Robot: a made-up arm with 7 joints.
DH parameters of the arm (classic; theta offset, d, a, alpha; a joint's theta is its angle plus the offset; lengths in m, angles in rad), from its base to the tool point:
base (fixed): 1.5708 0 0.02 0
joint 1: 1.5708 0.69 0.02 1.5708
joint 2: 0 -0.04 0.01 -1.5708
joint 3: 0 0.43 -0.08 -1.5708
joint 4: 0 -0.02 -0.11 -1.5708
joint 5: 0 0.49 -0.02 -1.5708
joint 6: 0 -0.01 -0.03 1.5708
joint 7: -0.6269 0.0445 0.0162 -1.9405
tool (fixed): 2.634 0.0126 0 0
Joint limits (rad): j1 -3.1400..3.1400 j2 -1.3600..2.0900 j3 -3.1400..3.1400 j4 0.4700..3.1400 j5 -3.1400..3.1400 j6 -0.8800..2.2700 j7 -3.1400..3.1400
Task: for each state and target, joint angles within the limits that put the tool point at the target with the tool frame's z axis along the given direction. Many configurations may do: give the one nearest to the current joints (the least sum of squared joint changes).
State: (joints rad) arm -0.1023 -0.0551 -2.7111 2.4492 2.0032 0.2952 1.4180
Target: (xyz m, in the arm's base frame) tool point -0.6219 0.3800 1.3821 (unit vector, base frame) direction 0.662 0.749 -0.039
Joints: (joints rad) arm -0.6551 -0.4937 -2.8751 2.5849 2.0241 0.1976 1.4763
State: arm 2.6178 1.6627 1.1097 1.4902 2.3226 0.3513 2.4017
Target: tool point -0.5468 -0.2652 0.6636 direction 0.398 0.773 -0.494
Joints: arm 2.6471 1.0492 1.2672 1.1848 2.1775 -0.2251 2.2050
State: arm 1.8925 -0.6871 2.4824 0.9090 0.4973 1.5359 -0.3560
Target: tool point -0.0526 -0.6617 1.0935 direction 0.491 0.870 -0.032
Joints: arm 2.0121 -0.1874 2.4742 1.5183 0.2738 0.9189 -0.6928
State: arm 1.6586 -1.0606 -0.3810 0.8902 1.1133 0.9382 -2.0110
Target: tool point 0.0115 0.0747 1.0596 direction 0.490 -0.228 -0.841
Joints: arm 1.5527 -1.3600 -0.0376 0.4712 1.4799 1.7775 -1.9429
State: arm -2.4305 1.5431 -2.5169 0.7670 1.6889 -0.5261 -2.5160
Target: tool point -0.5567 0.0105 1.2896 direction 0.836 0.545 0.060
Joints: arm -2.8312 1.4782 -2.8090 1.7045 1.1888 -0.8800 -2.0410
